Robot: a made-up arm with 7 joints.
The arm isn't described. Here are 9 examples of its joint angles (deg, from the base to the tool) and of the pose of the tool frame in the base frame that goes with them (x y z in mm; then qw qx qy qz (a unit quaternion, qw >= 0)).
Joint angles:
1: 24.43 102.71 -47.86 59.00 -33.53 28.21 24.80
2: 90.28 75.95 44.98 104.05 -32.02 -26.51 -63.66
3: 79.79 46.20 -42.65 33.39 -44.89 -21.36 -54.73
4: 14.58 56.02 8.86 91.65 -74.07 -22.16 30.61
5: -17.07 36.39 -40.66 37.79 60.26 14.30 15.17
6: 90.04 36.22 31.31 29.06 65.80 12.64 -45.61
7: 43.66 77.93 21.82 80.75 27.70 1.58 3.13
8: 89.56 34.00 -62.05 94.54 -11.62 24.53 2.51
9: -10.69 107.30 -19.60 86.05 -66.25 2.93 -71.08
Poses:
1: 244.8 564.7 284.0 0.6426 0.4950 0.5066 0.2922
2: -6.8 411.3 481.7 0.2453 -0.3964 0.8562 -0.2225
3: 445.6 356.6 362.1 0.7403 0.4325 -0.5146 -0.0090
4: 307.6 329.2 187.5 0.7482 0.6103 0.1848 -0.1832
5: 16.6 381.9 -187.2 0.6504 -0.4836 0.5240 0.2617
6: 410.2 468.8 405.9 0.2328 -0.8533 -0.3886 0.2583
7: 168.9 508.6 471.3 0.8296 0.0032 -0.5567 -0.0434
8: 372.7 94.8 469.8 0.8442 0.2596 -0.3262 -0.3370
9: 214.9 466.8 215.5 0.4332 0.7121 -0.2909 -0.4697
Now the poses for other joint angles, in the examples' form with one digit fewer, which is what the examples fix.
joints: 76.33 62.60 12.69 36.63 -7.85 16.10 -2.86
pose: 249 563 466 0.819 -0.180 -0.406 0.362
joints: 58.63 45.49 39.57 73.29 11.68 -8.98 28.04
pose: 253 496 376 0.756 -0.114 -0.632 -0.129
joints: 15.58 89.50 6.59 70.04 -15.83 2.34 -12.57
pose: 257 485 381 0.868 0.447 -0.181 0.119
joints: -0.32 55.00 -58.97 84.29 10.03 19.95 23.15
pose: 206 282 -67 0.727 -0.115 0.609 -0.295
